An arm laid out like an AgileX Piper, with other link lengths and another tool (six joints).
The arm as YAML. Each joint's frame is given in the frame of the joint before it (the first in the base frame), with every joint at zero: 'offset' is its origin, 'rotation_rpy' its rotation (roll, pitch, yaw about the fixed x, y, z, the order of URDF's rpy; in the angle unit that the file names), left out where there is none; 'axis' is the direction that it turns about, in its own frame. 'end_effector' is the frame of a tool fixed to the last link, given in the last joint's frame.
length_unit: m
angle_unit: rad
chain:
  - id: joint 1
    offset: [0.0, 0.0, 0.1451]
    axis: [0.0, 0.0, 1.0]
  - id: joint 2
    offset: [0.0, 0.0, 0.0]
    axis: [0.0, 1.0, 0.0]
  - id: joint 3
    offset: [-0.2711, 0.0, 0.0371]
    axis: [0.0, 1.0, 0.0]
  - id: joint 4
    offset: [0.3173, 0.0, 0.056]
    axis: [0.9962, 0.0, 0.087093]
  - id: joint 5
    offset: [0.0, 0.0, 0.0]
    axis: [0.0, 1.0, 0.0]
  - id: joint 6
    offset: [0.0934, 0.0, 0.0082]
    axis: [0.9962, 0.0, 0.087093]
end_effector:
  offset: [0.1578, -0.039, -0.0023]
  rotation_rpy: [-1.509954, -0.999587, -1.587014]
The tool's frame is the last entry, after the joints.
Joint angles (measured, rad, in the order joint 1, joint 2, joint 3, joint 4, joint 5, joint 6), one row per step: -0.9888 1.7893 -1.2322 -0.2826 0.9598 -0.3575; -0.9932 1.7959 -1.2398 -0.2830 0.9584 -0.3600; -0.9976 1.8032 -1.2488 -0.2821 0.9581 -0.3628; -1.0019 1.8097 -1.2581 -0.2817 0.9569 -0.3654; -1.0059 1.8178 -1.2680 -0.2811 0.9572 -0.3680; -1.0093 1.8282 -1.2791 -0.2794 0.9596 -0.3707; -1.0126 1.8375 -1.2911 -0.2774 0.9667 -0.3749; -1.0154 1.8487 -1.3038 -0.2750 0.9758 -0.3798; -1.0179 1.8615 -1.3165 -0.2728 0.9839 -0.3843; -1.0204 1.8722 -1.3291 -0.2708 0.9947 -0.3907; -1.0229 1.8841 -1.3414 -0.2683 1.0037 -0.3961; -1.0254 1.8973 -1.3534 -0.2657 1.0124 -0.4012; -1.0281 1.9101 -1.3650 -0.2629 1.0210 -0.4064; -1.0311 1.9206 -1.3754 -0.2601 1.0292 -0.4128
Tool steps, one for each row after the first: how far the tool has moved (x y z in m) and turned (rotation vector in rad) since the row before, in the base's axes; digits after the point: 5 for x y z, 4 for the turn. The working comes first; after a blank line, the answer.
Tool pose at each row, in the base's axes (x y z in m, rotation vector in rad; the steps are taken from these numbers as rounded here): 0.15831 -0.41880 0.05079 2.4963 -1.4700 -0.0250; 0.15784 -0.42160 0.05059 2.4939 -1.4714 -0.0233; 0.15756 -0.42438 0.05041 2.4921 -1.4741 -0.0216; 0.15748 -0.42752 0.05074 2.4894 -1.4759 -0.0175; 0.15730 -0.43036 0.05050 2.4877 -1.4782 -0.0166; 0.15728 -0.43274 0.04945 2.4877 -1.4815 -0.0194; 0.15681 -0.43457 0.04903 2.4888 -1.4844 -0.0261; 0.15634 -0.43596 0.04787 2.4919 -1.4870 -0.0369; 0.15603 -0.43735 0.04601 2.4955 -1.4894 -0.0484; 0.15539 -0.43844 0.04499 2.5000 -1.4898 -0.0615; 0.15496 -0.43956 0.04331 2.5043 -1.4915 -0.0736; 0.15446 -0.44049 0.04092 2.5091 -1.4937 -0.0872; 0.15385 -0.44134 0.03853 2.5140 -1.4962 -0.1006; 0.15312 -0.44218 0.03679 2.5190 -1.4973 -0.1123

-0.00047 -0.00280 -0.00020 -0.0019 -0.0005 -0.0015; -0.00028 -0.00278 -0.00018 -0.0009 -0.0011 -0.0021; -0.00008 -0.00314 0.00033 -0.0028 -0.0019 -0.0016; -0.00018 -0.00284 -0.00024 -0.0007 -0.0006 -0.0019; -0.00002 -0.00238 -0.00105 0.0023 0.0006 -0.0022; -0.00047 -0.00183 -0.00042 0.0044 0.0025 -0.0019; -0.00047 -0.00139 -0.00116 0.0072 0.0041 -0.0014; -0.00031 -0.00139 -0.00186 0.0078 0.0044 -0.0011; -0.00064 -0.00109 -0.00102 0.0083 0.0055 0.0002; -0.00043 -0.00112 -0.00168 0.0083 0.0046 -0.0005; -0.00050 -0.00093 -0.00239 0.0095 0.0050 -0.0008; -0.00061 -0.00085 -0.00239 0.0096 0.0047 -0.0009; -0.00073 -0.00084 -0.00174 0.0086 0.0041 0.0001
